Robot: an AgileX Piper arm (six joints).
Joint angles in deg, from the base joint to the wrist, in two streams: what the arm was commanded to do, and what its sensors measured. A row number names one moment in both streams.
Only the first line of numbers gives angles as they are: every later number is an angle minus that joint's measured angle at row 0.
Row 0, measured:
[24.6 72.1 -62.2 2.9 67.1 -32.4]
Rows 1 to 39, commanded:
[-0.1 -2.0 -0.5 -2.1 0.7 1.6]
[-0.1 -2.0 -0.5 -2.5 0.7 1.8]
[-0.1 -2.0 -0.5 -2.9 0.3 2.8]
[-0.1 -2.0 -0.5 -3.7 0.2 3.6]
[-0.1 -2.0 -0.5 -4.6 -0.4 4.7]
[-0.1 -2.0 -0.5 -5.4 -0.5 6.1]
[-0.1 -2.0 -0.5 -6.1 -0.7 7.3]
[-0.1 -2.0 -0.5 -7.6 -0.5 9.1]
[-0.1 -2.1 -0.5 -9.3 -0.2 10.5]
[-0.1 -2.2 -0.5 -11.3 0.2 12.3]
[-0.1 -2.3 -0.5 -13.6 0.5 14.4]
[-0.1 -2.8 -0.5 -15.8 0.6 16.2]
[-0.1 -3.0 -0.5 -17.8 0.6 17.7]
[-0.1 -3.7 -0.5 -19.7 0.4 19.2]
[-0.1 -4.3 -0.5 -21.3 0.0 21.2]
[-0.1 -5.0 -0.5 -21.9 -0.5 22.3]
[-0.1 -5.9 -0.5 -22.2 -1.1 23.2]
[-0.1 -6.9 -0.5 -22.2 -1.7 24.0]
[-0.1 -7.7 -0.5 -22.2 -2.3 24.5]
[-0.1 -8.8 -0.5 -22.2 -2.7 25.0]
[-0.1 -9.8 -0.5 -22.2 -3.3 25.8]
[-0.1 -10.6 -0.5 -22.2 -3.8 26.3]
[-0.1 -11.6 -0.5 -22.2 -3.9 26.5]
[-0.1 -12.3 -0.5 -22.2 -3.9 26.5]
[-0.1 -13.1 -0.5 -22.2 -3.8 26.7]
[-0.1 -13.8 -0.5 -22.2 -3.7 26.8]
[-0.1 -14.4 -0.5 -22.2 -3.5 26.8]
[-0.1 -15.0 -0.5 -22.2 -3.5 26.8]
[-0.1 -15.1 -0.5 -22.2 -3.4 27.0]
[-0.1 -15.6 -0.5 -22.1 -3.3 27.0]
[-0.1 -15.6 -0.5 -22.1 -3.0 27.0]
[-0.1 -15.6 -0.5 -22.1 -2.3 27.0]
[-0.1 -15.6 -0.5 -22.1 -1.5 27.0]
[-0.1 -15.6 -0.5 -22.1 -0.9 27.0]
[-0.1 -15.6 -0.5 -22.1 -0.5 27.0]
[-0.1 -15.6 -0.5 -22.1 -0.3 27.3]
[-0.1 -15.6 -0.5 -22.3 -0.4 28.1]
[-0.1 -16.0 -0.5 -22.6 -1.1 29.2]
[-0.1 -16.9 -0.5 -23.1 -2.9 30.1]
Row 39, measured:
[0.0 -15.3 -0.1 -21.9 -0.9 27.4]
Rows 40 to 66, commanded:
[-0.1 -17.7 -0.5 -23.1 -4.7 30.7]
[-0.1 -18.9 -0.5 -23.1 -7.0 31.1]
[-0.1 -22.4 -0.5 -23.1 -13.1 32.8]
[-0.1 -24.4 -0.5 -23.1 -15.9 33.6]
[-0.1 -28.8 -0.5 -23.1 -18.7 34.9]
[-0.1 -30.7 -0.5 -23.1 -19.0 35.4]
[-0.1 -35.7 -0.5 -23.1 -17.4 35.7]
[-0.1 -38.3 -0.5 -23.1 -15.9 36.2]
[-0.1 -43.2 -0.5 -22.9 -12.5 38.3]
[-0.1 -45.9 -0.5 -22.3 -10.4 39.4]
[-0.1 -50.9 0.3 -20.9 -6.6 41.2]
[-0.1 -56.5 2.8 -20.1 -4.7 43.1]
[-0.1 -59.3 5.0 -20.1 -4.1 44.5]
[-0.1 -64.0 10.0 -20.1 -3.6 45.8]
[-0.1 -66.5 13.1 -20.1 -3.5 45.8]
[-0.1 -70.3 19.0 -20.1 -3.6 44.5]
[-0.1 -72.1 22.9 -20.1 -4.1 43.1]
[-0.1 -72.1 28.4 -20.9 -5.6 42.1]
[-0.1 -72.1 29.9 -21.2 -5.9 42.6]
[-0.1 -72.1 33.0 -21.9 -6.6 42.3]
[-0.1 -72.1 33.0 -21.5 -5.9 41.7]
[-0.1 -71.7 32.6 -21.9 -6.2 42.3]
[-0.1 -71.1 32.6 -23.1 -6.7 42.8]
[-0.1 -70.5 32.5 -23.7 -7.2 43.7]
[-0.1 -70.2 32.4 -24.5 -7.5 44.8]
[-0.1 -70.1 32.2 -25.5 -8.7 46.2]
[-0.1 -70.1 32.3 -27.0 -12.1 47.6]
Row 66, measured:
[0.0 -71.1 32.4 -22.8 -6.0 43.7]
